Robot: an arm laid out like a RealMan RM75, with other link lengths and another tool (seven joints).
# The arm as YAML. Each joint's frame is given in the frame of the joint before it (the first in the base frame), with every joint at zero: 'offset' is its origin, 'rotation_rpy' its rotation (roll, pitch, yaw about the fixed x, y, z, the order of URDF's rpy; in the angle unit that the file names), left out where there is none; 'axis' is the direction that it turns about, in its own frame. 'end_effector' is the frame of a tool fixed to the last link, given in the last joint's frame.
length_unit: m
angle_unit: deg
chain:
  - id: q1
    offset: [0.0, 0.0, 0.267]
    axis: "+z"
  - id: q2
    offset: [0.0, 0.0, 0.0]
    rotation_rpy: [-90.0, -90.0, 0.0]
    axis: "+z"
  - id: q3
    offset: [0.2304, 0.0, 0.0]
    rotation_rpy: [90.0, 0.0, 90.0]
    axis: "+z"
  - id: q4
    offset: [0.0, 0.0, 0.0]
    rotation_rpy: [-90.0, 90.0, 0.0]
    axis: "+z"
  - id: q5
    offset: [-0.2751, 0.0, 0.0]
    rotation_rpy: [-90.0, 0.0, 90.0]
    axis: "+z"
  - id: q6
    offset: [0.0, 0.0, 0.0]
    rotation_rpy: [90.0, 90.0, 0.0]
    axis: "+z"
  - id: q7
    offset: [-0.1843, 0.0, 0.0]
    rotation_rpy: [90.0, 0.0, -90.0]
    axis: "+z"
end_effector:
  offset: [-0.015, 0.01, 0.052]
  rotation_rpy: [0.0, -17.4, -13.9]
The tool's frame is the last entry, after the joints.
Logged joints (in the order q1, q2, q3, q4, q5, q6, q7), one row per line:
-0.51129, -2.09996, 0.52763, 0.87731, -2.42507, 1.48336, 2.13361
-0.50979, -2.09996, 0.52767, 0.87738, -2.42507, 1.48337, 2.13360
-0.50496, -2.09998, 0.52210, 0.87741, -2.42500, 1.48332, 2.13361
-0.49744, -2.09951, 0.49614, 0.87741, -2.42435, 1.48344, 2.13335
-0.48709, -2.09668, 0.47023, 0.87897, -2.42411, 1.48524, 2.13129
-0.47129, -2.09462, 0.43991, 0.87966, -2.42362, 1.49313, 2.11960
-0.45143, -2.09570, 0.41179, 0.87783, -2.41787, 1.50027, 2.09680
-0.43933, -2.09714, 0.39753, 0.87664, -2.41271, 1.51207, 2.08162
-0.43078, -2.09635, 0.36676, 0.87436, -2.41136, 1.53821, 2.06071
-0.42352, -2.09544, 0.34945, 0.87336, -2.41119, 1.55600, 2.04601
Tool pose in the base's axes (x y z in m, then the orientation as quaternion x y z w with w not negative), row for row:
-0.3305, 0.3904, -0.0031, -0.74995, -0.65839, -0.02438, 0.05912
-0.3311, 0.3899, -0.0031, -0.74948, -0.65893, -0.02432, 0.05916
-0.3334, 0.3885, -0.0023, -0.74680, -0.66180, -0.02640, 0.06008
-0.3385, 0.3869, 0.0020, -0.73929, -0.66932, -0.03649, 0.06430
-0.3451, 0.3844, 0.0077, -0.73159, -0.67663, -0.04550, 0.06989
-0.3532, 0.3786, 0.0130, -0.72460, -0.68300, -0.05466, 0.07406
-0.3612, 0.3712, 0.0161, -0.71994, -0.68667, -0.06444, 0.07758
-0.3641, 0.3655, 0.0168, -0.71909, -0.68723, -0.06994, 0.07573
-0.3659, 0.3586, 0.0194, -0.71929, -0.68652, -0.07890, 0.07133
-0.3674, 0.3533, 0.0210, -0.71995, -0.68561, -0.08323, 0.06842
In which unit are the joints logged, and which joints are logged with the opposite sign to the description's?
The joints are logged in radians. Opposite sign: q5, q7.
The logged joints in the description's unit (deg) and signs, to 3 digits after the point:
-29.295, -120.319, 30.231, 50.266, 138.946, 84.990, -122.247
-29.209, -120.319, 30.233, 50.270, 138.946, 84.991, -122.246
-28.932, -120.320, 29.914, 50.272, 138.942, 84.988, -122.247
-28.501, -120.293, 28.427, 50.272, 138.905, 84.995, -122.232
-27.908, -120.131, 26.942, 50.361, 138.891, 85.098, -122.114
-27.003, -120.013, 25.205, 50.401, 138.863, 85.550, -121.444
-25.865, -120.075, 23.594, 50.296, 138.534, 85.959, -120.138
-25.172, -120.157, 22.777, 50.228, 138.238, 86.635, -119.268
-24.682, -120.112, 21.014, 50.097, 138.161, 88.133, -118.070
-24.266, -120.060, 20.022, 50.040, 138.151, 89.152, -117.228

